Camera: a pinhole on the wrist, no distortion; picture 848 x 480 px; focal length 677.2 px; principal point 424.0 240.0 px. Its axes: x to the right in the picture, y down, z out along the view. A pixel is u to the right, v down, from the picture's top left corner.
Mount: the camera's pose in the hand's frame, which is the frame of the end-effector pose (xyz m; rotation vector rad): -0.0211 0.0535 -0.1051 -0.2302 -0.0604 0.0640
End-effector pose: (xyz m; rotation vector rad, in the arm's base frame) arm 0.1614 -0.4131 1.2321 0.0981 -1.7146 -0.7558
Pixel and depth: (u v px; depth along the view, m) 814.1 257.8 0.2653
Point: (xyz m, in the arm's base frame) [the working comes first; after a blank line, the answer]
In the camera's frame: 0.1528 0.0070 0.2653

0.0270 -0.2924 1.3824
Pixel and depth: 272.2 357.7 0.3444
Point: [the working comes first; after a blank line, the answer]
In the camera's frame: -0.0772 0.0599 0.3444

0.0673 -0.1221 1.2053
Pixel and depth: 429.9 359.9 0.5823
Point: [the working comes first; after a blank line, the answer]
In the camera's frame: 0.0051 0.1031 0.5823

-0.1217 0.0260 1.2924
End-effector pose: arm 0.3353 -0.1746 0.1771 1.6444 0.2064 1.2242
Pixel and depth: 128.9 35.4 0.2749
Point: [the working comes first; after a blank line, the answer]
In the camera's frame: -0.1198 -0.0831 0.2749

0.3900 -0.3935 0.1127
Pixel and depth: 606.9 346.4 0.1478
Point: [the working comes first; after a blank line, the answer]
In the camera's frame: 0.0399 0.0232 0.1478

0.3208 -0.2427 0.2722
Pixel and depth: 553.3 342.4 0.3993
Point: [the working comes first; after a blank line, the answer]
In the camera's frame: 0.0762 0.0604 0.3993

0.4768 -0.4219 0.3699
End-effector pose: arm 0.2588 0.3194 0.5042 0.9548 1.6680 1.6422
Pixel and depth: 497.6 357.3 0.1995
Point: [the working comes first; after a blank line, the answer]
In the camera's frame: 0.0217 0.0346 0.1995

0.3453 0.3496 0.6323
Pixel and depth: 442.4 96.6 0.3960
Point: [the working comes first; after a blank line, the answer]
In the camera's frame: 0.0108 -0.0839 0.3960

0.5291 0.4593 0.5490
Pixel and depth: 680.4 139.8 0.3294
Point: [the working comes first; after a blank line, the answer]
In the camera's frame: 0.1247 -0.0487 0.3294

0.4113 0.5170 0.5870
